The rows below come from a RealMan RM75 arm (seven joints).
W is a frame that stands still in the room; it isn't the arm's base.
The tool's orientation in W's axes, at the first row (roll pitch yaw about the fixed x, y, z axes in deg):
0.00, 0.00, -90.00
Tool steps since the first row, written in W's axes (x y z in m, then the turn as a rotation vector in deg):
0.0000, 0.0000, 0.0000, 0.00, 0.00, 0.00
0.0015, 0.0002, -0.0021, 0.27, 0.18, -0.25
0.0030, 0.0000, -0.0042, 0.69, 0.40, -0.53
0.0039, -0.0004, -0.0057, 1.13, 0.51, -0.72
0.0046, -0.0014, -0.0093, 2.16, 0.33, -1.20
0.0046, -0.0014, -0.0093, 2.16, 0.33, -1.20
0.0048, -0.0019, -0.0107, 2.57, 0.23, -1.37
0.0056, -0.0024, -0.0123, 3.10, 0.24, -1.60
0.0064, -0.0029, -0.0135, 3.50, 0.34, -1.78
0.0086, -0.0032, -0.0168, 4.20, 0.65, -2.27
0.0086, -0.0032, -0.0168, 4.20, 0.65, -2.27
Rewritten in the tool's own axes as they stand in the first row. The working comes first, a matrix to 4 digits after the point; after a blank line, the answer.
The tool's axes in the first row as the columns of a matrix, in W's axes (used below as rounded here):
0.0000, 1.0000, 0.0000
-1.0000, 0.0000, 0.0000
0.0000, 0.0000, 1.0000

0.0000, 0.0000, 0.0000, 0.00, 0.00, 0.00
-0.0002, 0.0015, -0.0021, -0.18, 0.27, -0.25
0.0000, 0.0030, -0.0042, -0.40, 0.69, -0.53
0.0004, 0.0039, -0.0057, -0.51, 1.13, -0.72
0.0014, 0.0046, -0.0093, -0.33, 2.16, -1.20
0.0014, 0.0046, -0.0093, -0.33, 2.16, -1.20
0.0019, 0.0048, -0.0107, -0.23, 2.57, -1.37
0.0024, 0.0056, -0.0123, -0.24, 3.10, -1.60
0.0029, 0.0064, -0.0135, -0.34, 3.50, -1.78
0.0032, 0.0086, -0.0168, -0.65, 4.20, -2.27
0.0032, 0.0086, -0.0168, -0.65, 4.20, -2.27

